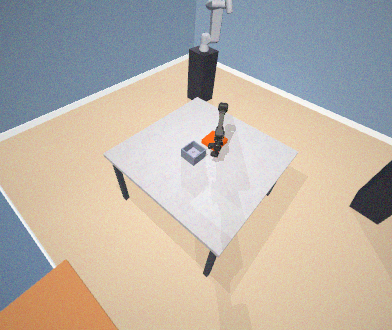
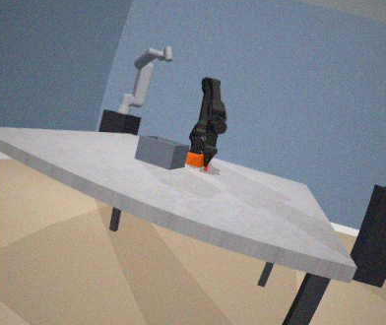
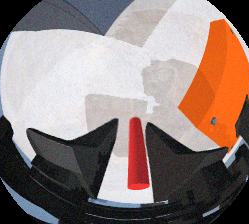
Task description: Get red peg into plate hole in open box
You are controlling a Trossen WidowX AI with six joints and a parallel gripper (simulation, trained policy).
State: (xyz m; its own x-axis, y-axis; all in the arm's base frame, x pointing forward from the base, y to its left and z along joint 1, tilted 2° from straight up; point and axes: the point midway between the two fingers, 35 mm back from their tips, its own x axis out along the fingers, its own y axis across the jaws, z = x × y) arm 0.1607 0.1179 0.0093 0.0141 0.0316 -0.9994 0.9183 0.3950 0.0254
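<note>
The grey box is 160 mm ahead of my gripper tip, 140 mm to the right of it and 10 mm above it. The rest, counted from my gripper tip: red peg 20 mm above, 10 mm to the left, 10 mm behind.
</note>
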